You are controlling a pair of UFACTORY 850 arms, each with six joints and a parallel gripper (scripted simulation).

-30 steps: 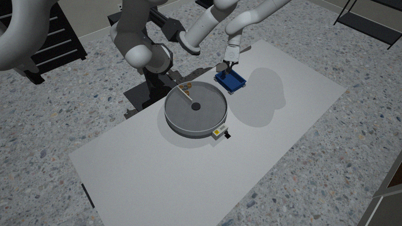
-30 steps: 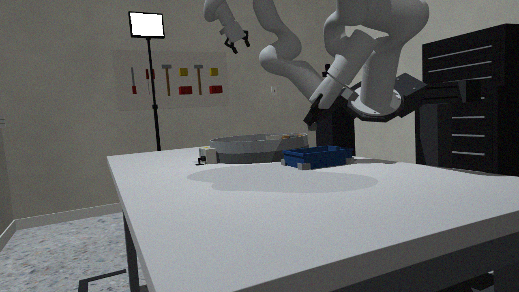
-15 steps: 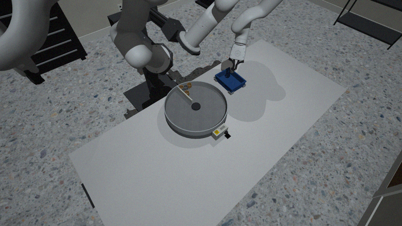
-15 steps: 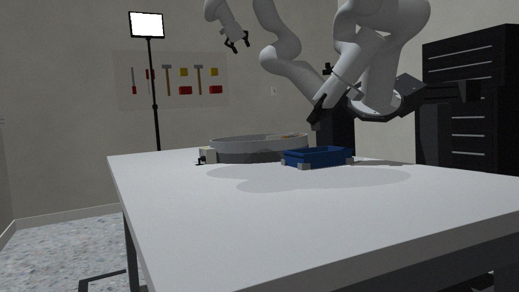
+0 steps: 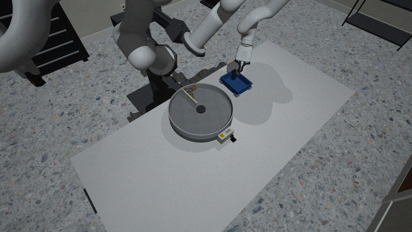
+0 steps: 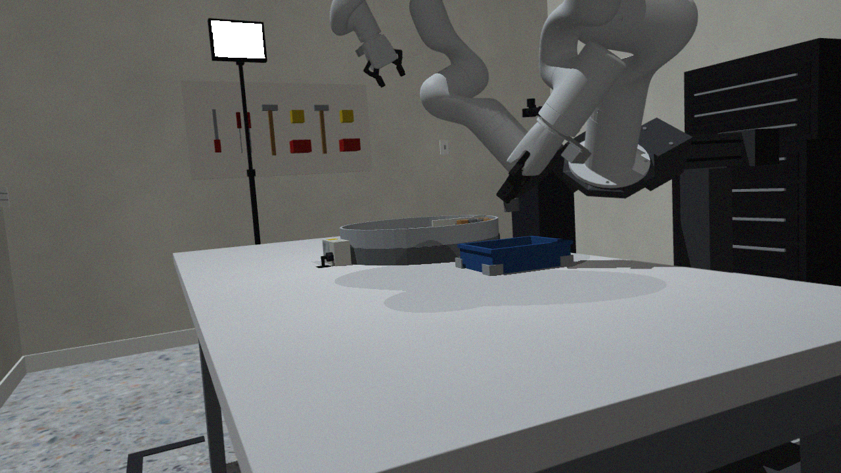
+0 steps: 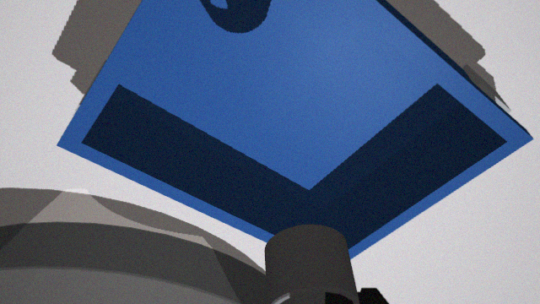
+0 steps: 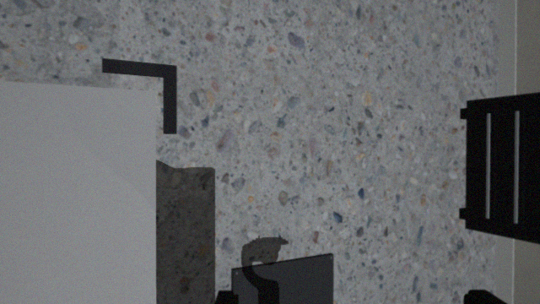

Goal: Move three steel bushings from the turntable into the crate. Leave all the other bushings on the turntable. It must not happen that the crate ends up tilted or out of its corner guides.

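Right now my left hand is 130 mm above the blue crate, 10 mm to the left of it and 10 mm past it.
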